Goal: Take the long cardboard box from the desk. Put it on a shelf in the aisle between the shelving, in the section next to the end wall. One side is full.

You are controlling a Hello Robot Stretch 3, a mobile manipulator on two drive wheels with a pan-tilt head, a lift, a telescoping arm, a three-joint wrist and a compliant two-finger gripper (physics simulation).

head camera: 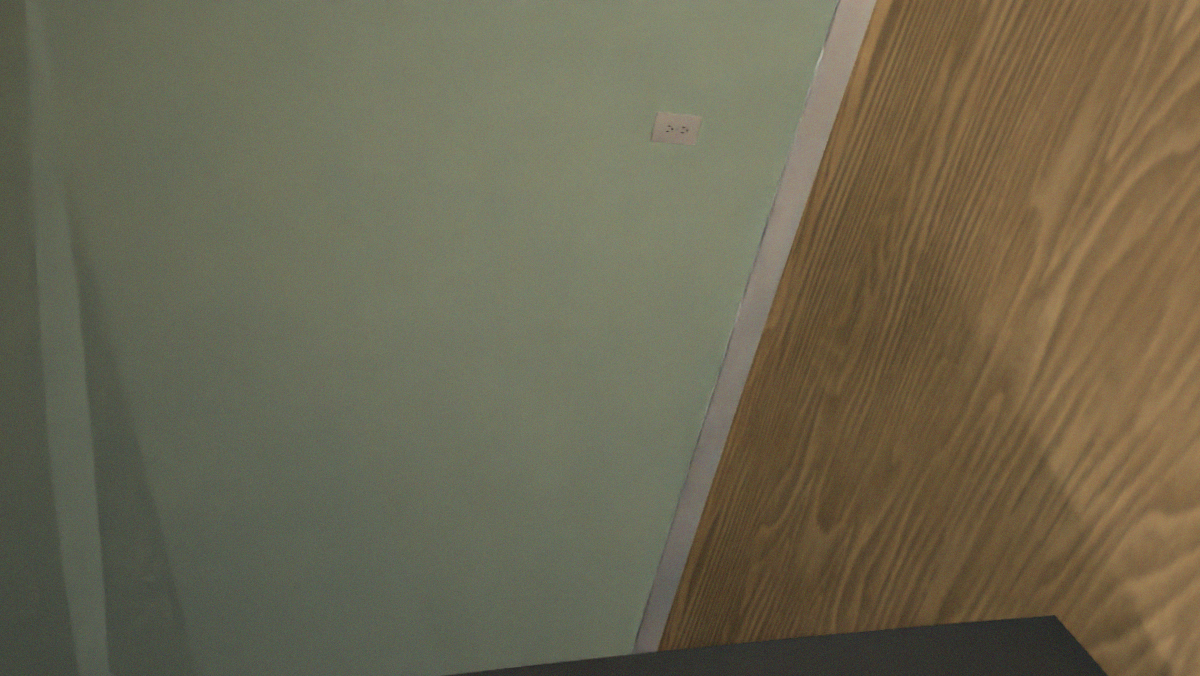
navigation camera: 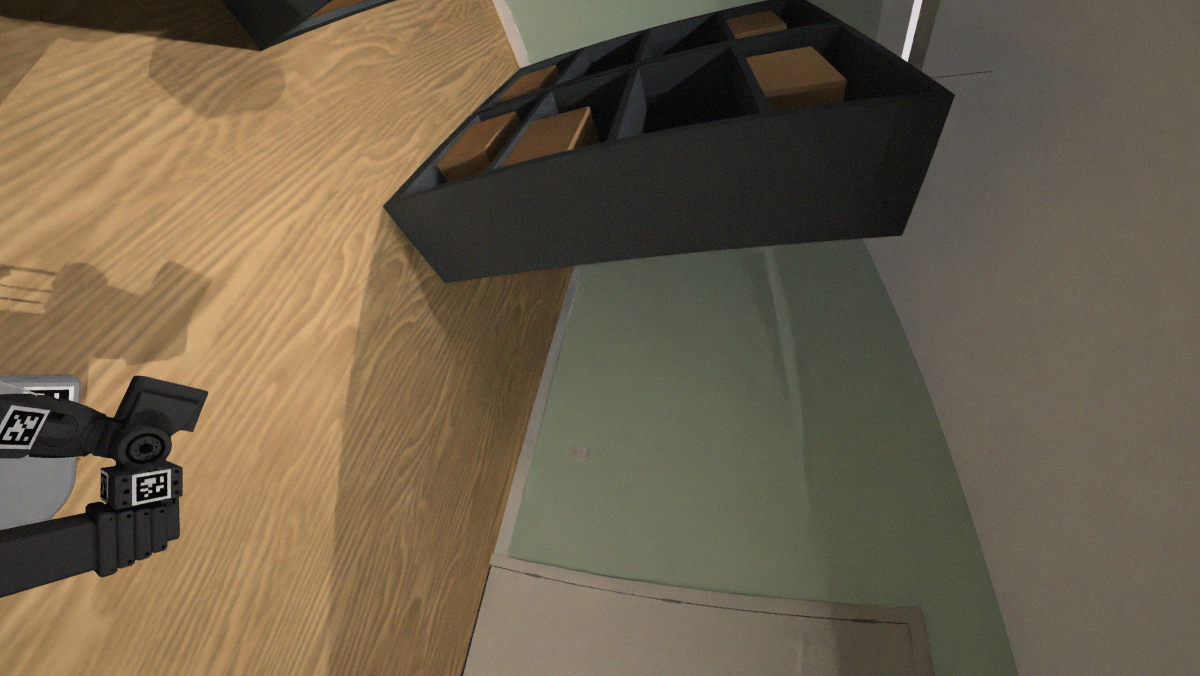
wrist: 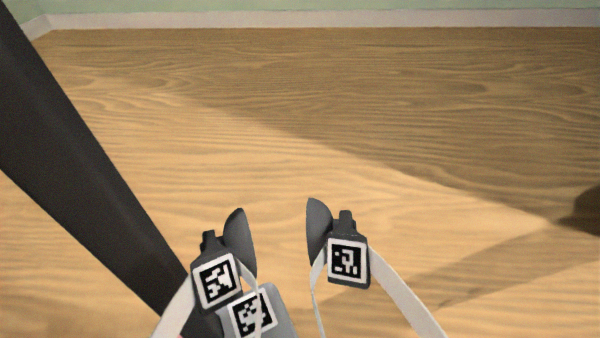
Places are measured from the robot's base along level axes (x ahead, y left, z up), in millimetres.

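Pixels of known places: gripper, fingertip midpoint: [wrist: 279, 225].
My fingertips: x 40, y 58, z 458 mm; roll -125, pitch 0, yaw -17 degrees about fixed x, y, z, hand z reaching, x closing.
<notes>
Behind a point stands the place of what it marks.
The long cardboard box and the desk do not show in these views. In the wrist view my gripper [wrist: 279, 225] @(x 40, y 58, z 458 mm) is open, with bare floor seen between its fingers. In the navigation view the wrist shows at the left edge, and its fingers cannot be made out. A dark shelving unit [navigation camera: 671, 193] @(x 635, y -1107, z 1132 mm) stands at the upper middle of the navigation view, its plain side panel towards me. Brown boxes [navigation camera: 797, 71] @(x 1083, y -1174, z 1599 mm) [navigation camera: 550, 138] @(x 934, y -1084, z 700 mm) sit in several of its compartments, and some compartments look empty. Part of a second dark unit [navigation camera: 281, 20] @(x 1069, y -397, z 154 mm) shows at the top left.
A dark panel [head camera: 881, 650] @(x 519, y -1297, z 371 mm) crosses the bottom of the head view. A green wall [head camera: 419, 335] @(x 56, y -2374, z 942 mm) [navigation camera: 671, 377] @(x 17, y -2350, z 946 mm) with a white outlet [head camera: 676, 128] @(x -444, y -2066, z 401 mm) [navigation camera: 578, 453] @(x -444, y -2063, z 403 mm) meets the wooden floor [head camera: 965, 335] @(x 22, y -1555, z 0 mm) [wrist: 300, 165] @(x 267, y 532, z 0 mm). A pale door [navigation camera: 671, 634] @(x -1167, y -1605, z 1038 mm) shows at the bottom of the navigation view.
</notes>
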